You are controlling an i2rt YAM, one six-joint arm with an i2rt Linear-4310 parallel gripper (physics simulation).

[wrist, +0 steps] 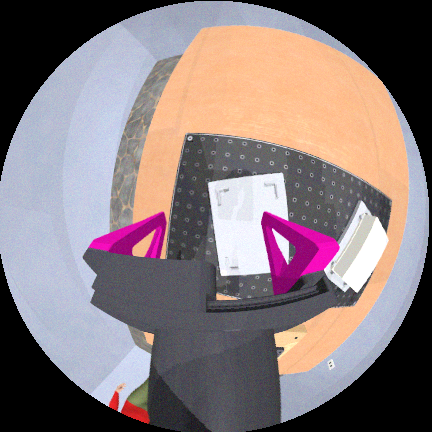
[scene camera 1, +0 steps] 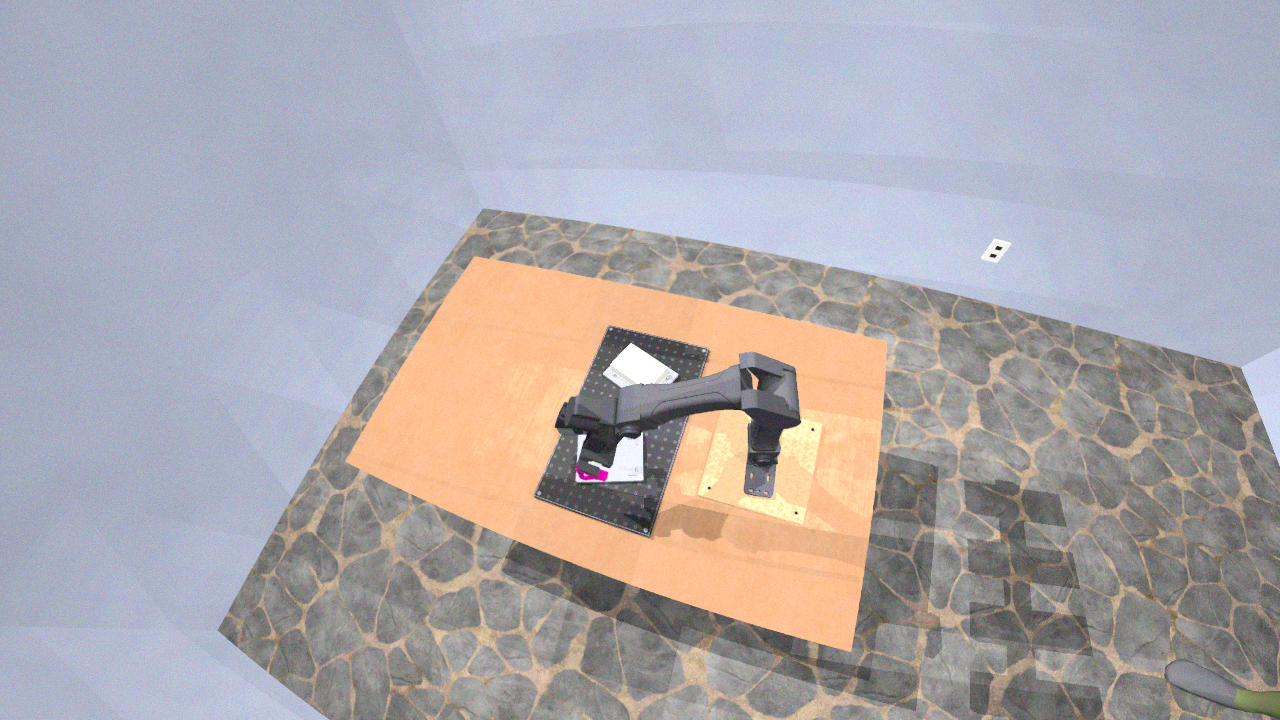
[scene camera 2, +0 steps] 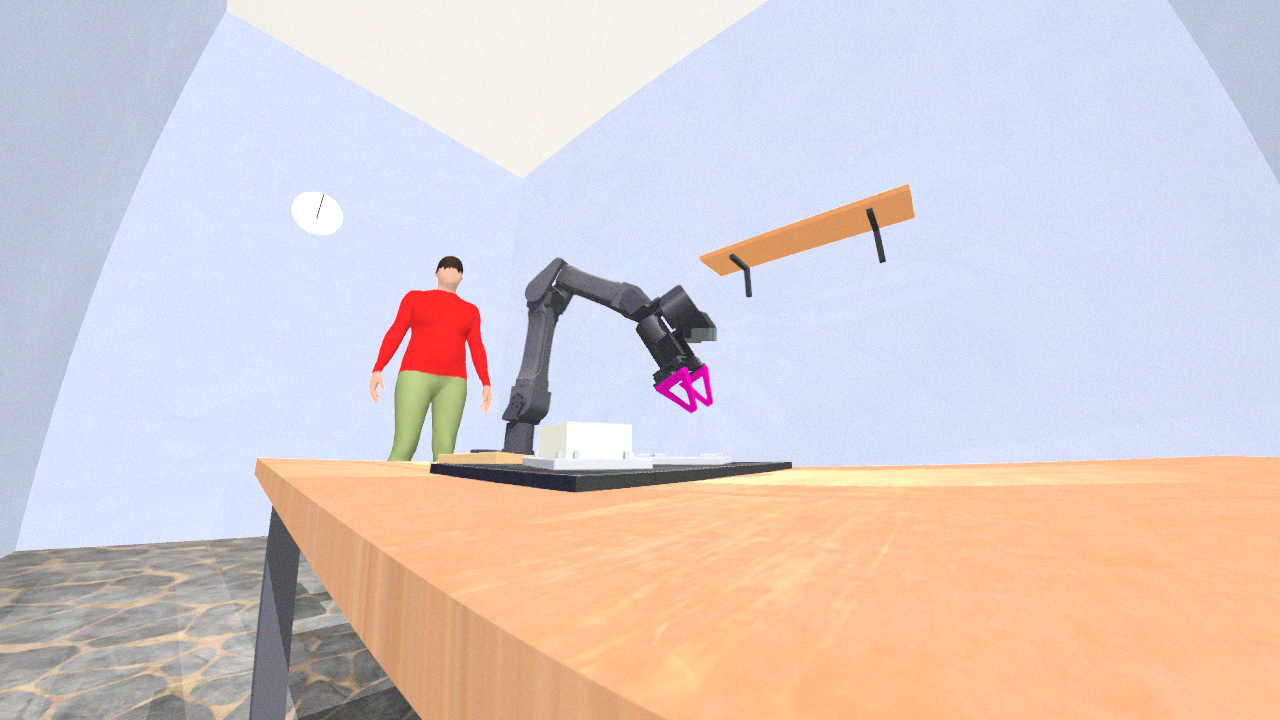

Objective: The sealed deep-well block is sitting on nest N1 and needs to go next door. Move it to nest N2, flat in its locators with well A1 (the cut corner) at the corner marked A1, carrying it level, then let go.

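The white sealed block sits on nest N1, a light plate with locator posts. Its cut corner is too small to make out. Nest N2 is a pale, bare plate with corner locators; its A1 mark is not readable. My gripper is open and empty, with magenta fingers pointing down. It hangs above the N2 side of the board, well apart from the block. In the wrist view the right finger covers part of N2.
Both nests stand on a black perforated board on the wooden table. The arm's base stands on a pale mounting plate. A person stands behind the table, and a shelf hangs on the wall.
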